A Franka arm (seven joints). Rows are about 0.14 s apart.
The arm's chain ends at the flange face. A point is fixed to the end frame.
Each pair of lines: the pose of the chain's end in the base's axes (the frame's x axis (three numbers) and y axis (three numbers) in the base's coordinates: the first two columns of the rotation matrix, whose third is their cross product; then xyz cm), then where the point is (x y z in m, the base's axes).
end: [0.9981, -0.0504, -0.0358, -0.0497, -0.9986, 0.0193, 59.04, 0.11, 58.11]
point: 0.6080 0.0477 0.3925
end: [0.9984, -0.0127, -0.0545, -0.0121, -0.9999, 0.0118, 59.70, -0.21, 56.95]
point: 0.6094 0.0465 0.3810
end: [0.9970, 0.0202, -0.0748, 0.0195, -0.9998, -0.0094, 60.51, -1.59, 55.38]
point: 0.6120 0.0370 0.3662
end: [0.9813, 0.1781, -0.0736, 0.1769, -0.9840, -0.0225, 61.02, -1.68, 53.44]
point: 0.6085 0.0390 0.3475
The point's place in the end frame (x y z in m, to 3 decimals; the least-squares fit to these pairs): 0.022 -0.051 0.187
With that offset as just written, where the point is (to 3 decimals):
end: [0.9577, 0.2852, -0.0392, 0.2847, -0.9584, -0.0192, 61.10, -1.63, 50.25]
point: 0.610 0.040 0.316
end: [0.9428, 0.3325, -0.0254, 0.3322, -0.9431, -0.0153, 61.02, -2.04, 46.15]
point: 0.609 0.036 0.275
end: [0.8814, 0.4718, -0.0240, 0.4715, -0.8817, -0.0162, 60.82, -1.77, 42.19]
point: 0.598 0.038 0.235
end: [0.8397, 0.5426, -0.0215, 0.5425, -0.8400, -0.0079, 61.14, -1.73, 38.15]
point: 0.598 0.037 0.194
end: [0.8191, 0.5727, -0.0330, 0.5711, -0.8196, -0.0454, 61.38, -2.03, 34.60]
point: 0.593 0.038 0.161
